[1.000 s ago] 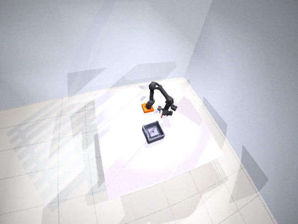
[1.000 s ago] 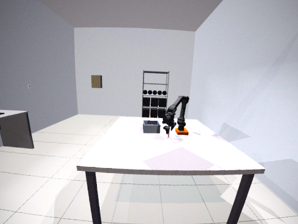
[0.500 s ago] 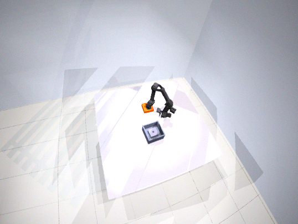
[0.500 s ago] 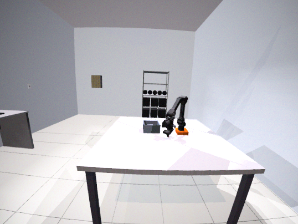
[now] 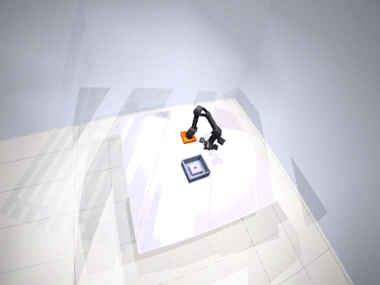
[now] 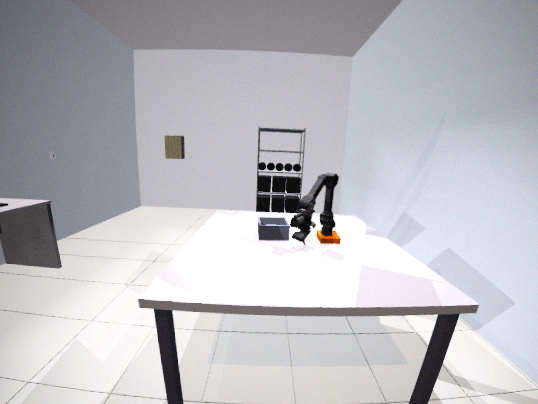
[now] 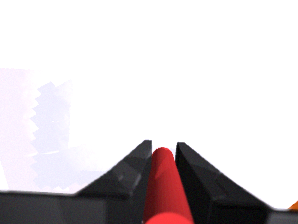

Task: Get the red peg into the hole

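The pale plate lies 18 cm to the right of my gripper tip, 15 cm ahead of it and 2 cm above it. Also, from my gripper tip: grey box: 18 cm to the right, 15 cm ahead; red peg: 2 cm above, 1 cm to the left.
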